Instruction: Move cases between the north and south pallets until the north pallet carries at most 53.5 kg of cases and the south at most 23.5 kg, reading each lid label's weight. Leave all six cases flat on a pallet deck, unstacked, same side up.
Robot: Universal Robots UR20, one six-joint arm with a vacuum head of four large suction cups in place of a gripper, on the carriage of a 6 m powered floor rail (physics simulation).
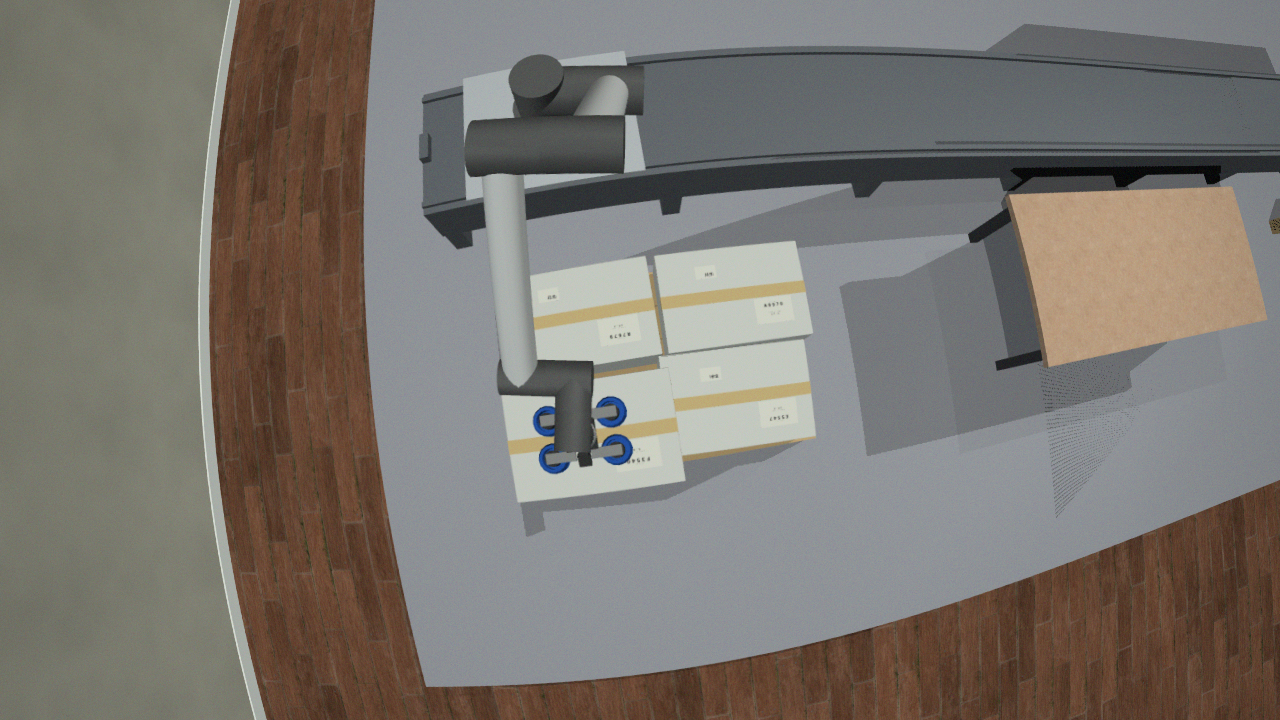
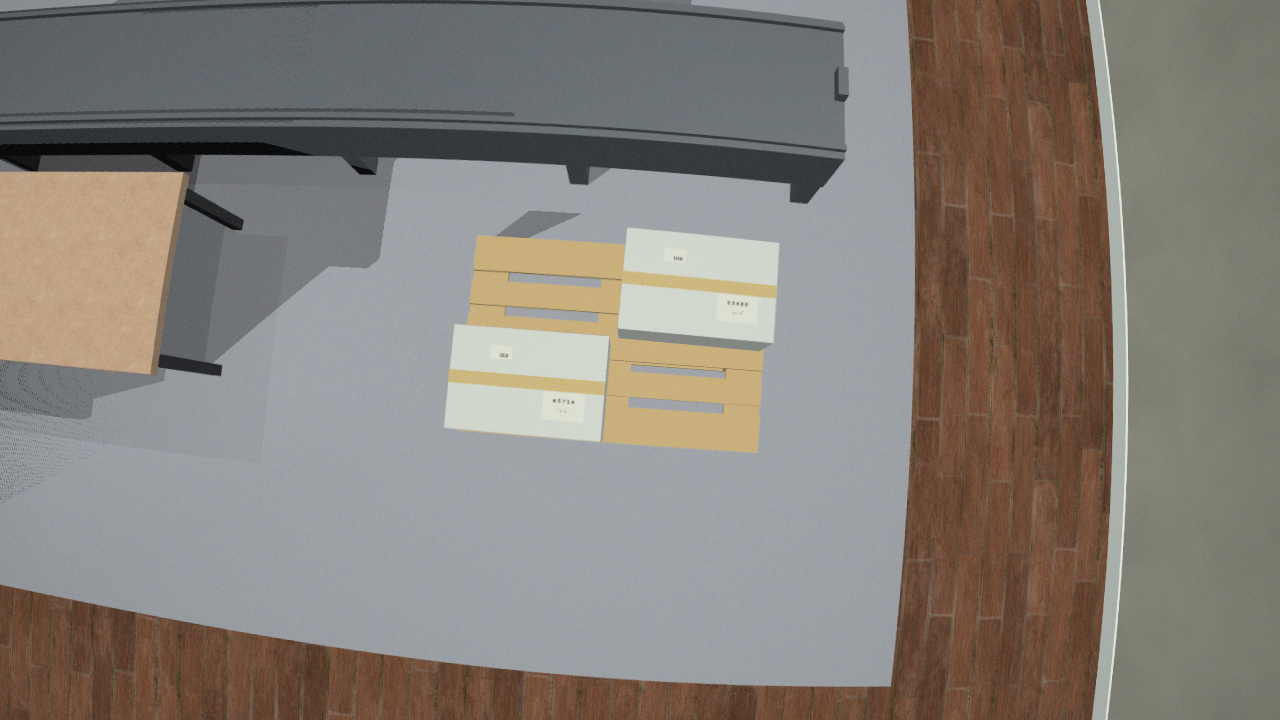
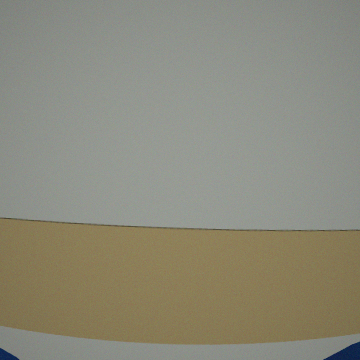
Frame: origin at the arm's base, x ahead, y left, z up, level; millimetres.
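Where they show: hand, tool point: (image 3: 163, 252).
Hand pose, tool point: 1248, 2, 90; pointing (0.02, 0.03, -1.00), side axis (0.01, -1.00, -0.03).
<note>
Each offset is from my tool point to the top centre of the thing, as dx, dy, dz. Level surfaces: height alone.
My suction gripper (image 1: 581, 436) is on the lid of the near-left white case {+9, +29, +35} (image 1: 595, 483) (image 3: 180, 125) and holds it; the case looks raised a little over the north pallet (image 1: 626, 368), level and lid up. Three other cases, the back-left {-448, +21, -225} (image 1: 590, 338), back-right {-450, +619, -240} (image 1: 729, 319) and near-right {-64, +575, -259} (image 1: 738, 429), lie flat there; the arm covers part of the back-left one. On the south pallet (image 2: 684, 429), one case (image 2: 698, 313) lies back right and another (image 2: 501, 411) near left; bare deck shows back left and near right. The small weight print is too small to read surely.
The dark floor rail (image 1: 850, 107) (image 2: 447, 71) runs behind both pallets. A tan-topped table {dz -130} (image 1: 1136, 268) (image 2: 80, 268) stands between the pallets, with dark legs near the rail.
</note>
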